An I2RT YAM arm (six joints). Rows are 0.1 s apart.
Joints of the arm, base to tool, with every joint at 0 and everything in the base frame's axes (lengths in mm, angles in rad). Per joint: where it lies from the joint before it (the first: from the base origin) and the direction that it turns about. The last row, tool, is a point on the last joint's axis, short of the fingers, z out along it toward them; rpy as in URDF.
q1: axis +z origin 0 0 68
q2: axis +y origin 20 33.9 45.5
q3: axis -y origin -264 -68.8 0
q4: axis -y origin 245 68.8 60
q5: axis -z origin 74 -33.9 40.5
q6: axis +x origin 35.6 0 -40.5
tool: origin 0 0 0 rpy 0 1.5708 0
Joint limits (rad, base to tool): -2.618..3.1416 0..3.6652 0..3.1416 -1.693..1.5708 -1.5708..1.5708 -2.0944..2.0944
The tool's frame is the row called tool.
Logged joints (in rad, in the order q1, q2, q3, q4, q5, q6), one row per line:
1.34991, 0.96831, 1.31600, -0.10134, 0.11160, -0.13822
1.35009, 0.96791, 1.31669, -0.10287, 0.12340, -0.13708
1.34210, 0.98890, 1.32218, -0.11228, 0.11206, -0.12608
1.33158, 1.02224, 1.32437, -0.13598, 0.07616, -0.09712
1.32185, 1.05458, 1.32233, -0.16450, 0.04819, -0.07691
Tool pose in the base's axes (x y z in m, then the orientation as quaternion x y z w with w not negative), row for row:
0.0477, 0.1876, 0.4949, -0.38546, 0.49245, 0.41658, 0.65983
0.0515, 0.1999, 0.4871, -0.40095, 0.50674, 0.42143, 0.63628
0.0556, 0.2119, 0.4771, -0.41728, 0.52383, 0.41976, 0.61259
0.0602, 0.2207, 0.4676, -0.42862, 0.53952, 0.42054, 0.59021
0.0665, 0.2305, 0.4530, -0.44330, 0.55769, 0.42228, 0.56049
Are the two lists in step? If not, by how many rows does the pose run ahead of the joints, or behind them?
The pose runs 2 rows ahead of the joints: the pose in row i belongs to the joints in row i + 2.
